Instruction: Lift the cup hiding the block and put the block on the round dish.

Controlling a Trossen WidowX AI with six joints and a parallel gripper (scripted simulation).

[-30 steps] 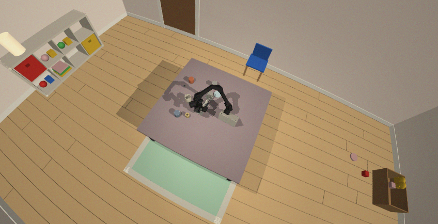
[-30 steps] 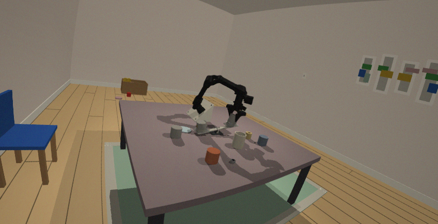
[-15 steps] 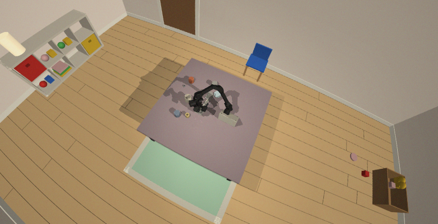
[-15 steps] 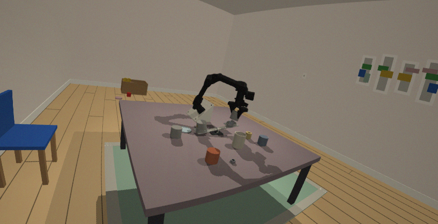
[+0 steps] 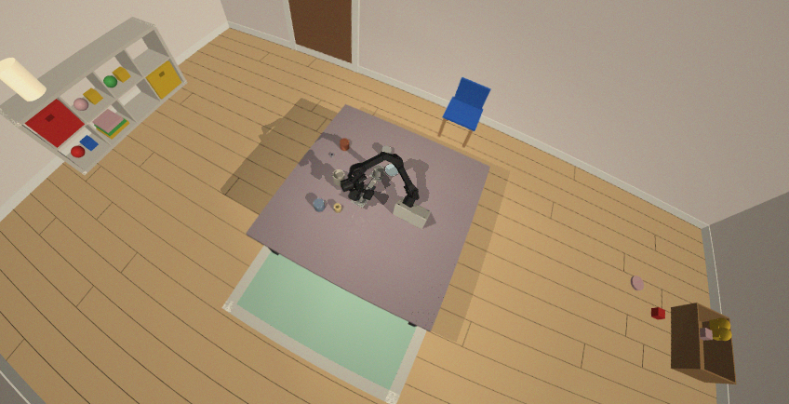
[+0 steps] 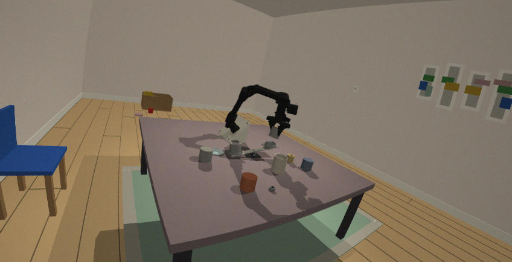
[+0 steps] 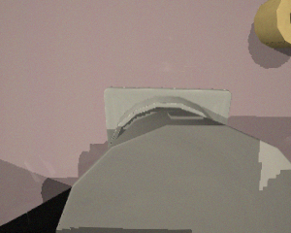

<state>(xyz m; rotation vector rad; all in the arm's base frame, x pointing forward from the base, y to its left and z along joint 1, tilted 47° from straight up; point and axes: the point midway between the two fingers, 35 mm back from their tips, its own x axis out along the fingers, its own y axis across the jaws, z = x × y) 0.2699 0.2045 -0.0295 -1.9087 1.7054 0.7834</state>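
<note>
Now: the grey block 70 mm below my gripper tip and 10 mm to the right of it. The rest, counted from my gripper tip: cream cup (220 mm ahead, 110 mm below, 80 mm to the right); balance (140 mm to the right, 120 mm below, 10 mm ahead); blue cup (210 mm ahead, 140 mm to the left, 120 mm below).
</note>
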